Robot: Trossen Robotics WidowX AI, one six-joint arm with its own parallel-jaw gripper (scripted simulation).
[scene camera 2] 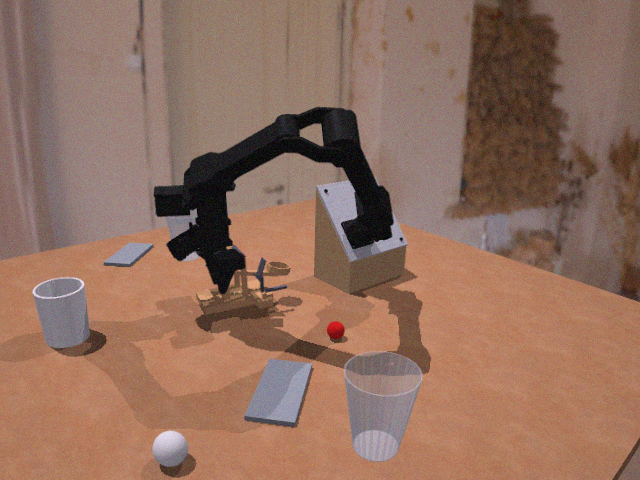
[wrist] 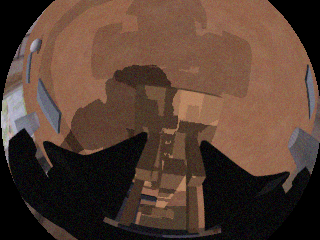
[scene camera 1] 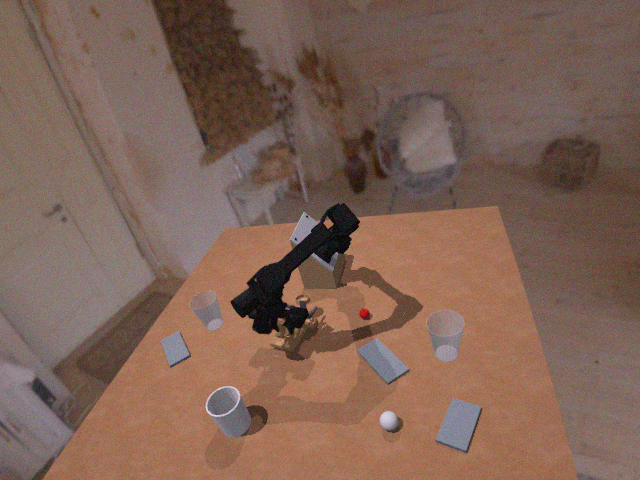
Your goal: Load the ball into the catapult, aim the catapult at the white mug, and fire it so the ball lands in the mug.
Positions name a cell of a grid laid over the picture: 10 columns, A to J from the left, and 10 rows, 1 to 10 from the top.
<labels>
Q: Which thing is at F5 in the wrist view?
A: A wooden catapult.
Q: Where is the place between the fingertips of my gripper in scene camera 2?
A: D7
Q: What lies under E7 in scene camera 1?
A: My gripper.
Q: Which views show the white mug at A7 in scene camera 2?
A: Scene camera 2 and scene camera 1 only.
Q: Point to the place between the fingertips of my gripper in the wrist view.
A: F6
</labels>
